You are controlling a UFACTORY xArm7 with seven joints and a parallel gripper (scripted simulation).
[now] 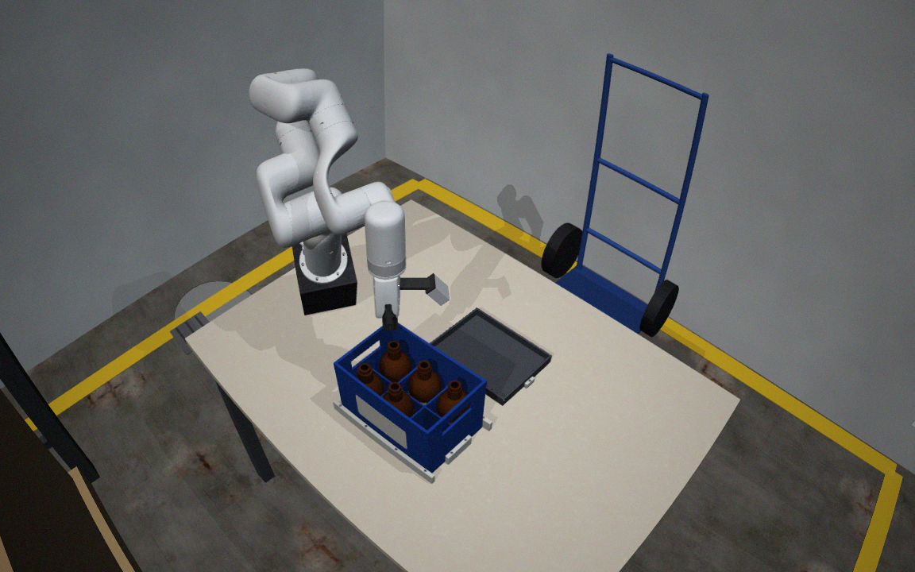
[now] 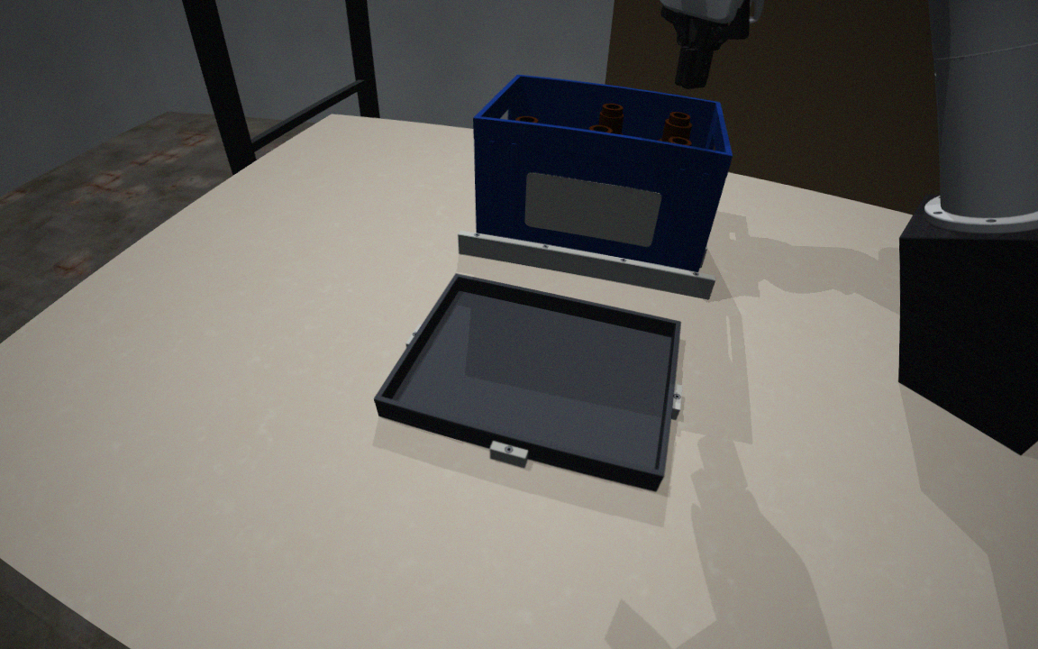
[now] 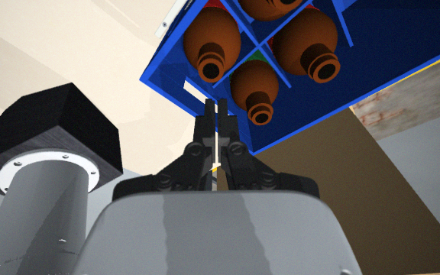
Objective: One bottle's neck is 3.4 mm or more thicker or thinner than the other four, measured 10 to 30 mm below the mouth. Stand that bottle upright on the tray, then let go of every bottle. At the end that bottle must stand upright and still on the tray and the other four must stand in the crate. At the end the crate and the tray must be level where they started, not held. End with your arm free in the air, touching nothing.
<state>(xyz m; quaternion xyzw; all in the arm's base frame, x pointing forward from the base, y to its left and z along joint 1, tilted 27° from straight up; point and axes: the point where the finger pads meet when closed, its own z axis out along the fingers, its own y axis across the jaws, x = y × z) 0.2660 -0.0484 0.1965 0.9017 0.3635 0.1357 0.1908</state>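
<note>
My hand is 160 mm above the glass bottle, 80 mm to the left of it and 10 mm past it. Also, from my hand: crate 160 mm below, 80 mm ahead, 40 mm to the right; dark grey tray 230 mm to the left, 230 mm below, 110 mm ahead.
</note>
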